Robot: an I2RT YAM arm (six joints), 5 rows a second.
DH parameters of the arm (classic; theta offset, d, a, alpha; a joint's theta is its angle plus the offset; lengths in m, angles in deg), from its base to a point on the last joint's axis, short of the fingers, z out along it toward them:
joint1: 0 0.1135 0.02 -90
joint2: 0 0 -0.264 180
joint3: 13.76 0 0.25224 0
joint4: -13.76 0 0.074 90
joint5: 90 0 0 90
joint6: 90 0.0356 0 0
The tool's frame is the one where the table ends.
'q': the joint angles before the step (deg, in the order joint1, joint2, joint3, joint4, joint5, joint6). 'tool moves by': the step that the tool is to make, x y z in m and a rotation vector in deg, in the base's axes. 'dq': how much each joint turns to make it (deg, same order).
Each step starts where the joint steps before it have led.
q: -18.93, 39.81, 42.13, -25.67, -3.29, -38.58
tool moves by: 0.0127, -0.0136, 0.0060, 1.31, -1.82, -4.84
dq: -2.56, 4.13, 1.65, 3.86, 1.39, 2.60
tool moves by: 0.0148, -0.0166, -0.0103, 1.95, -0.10, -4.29
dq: -2.80, 4.75, -0.88, 5.03, 0.69, 2.27
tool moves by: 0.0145, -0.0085, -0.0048, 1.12, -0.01, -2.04
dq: -0.27, 4.28, 0.51, 3.33, 1.23, 1.63
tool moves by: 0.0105, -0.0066, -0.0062, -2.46, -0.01, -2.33
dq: 0.07, 2.91, -0.71, 4.68, 3.07, -1.15
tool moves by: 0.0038, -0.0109, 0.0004, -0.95, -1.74, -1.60
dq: -2.11, 1.78, 0.04, 3.73, -0.44, -0.28
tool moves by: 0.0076, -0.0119, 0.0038, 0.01, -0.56, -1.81
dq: -1.68, 3.06, 2.09, 1.45, 0.03, 0.30
